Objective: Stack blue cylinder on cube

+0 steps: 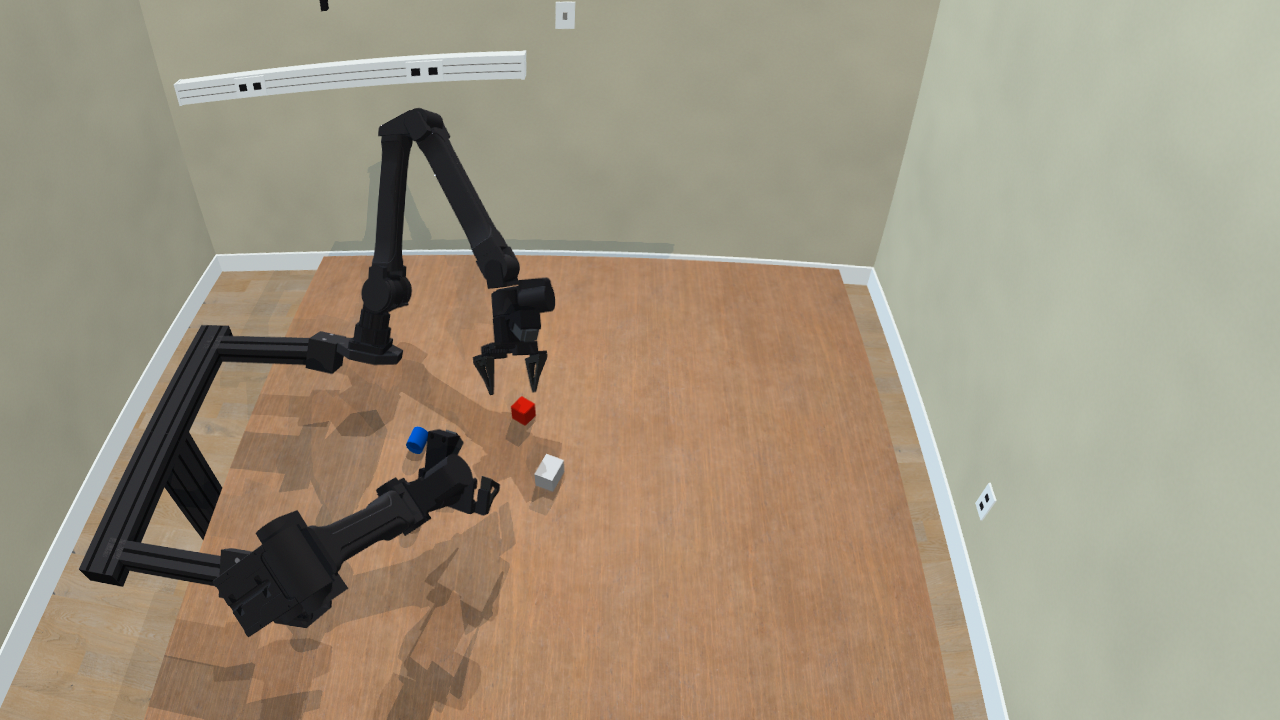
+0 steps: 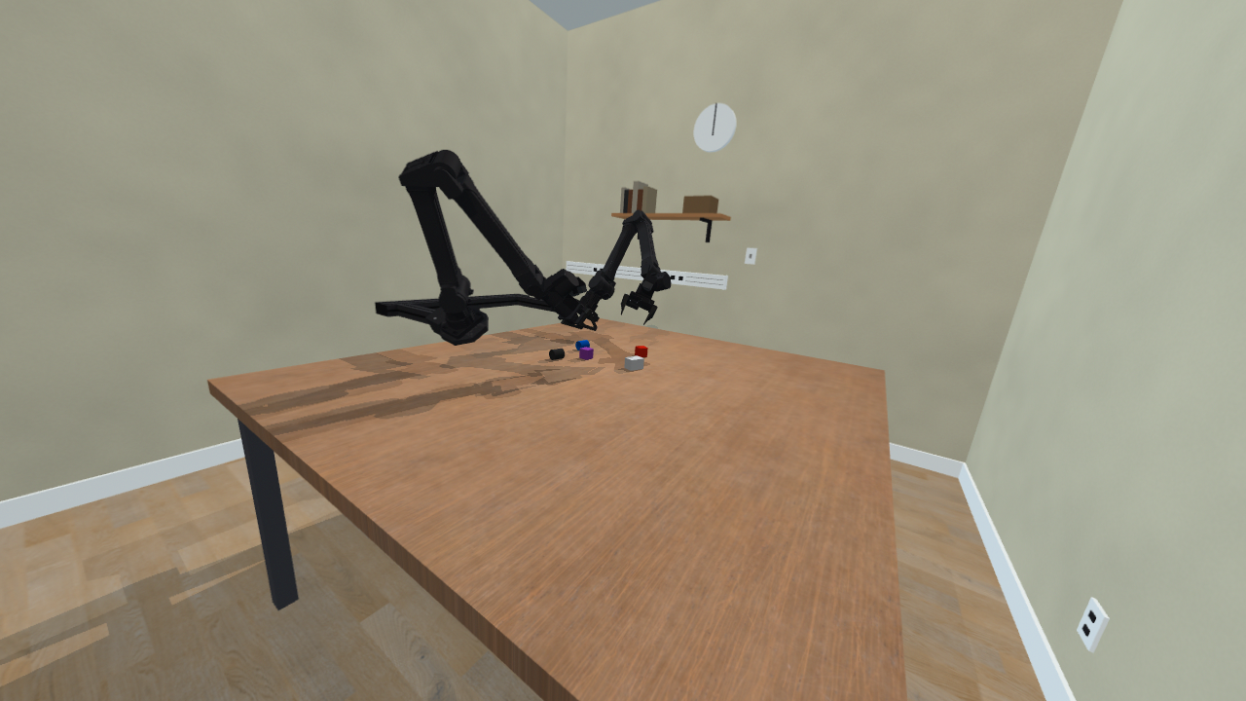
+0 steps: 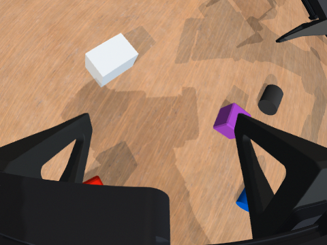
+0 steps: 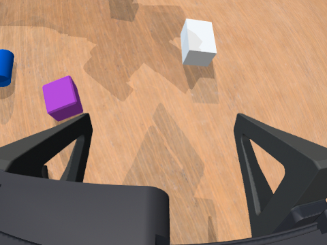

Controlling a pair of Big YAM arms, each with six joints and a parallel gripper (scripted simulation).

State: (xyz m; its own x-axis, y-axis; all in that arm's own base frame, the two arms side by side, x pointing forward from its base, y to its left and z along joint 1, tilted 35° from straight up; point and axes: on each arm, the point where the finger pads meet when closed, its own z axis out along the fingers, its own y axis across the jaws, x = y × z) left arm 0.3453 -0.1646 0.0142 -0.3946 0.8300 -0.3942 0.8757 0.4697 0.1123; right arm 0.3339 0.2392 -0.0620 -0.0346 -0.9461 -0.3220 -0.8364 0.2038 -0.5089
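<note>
Now: the blue cylinder 22 cm behind my left hand, 15 cm below it and 3 cm to the right of it. From my left hand the other things lie so: red cube: 15 cm below, 7 cm to the left; purple cube: 15 cm below, 13 cm behind, 12 cm to the right; white cube: 15 cm below, 9 cm to the right, 8 cm ahead.
</note>
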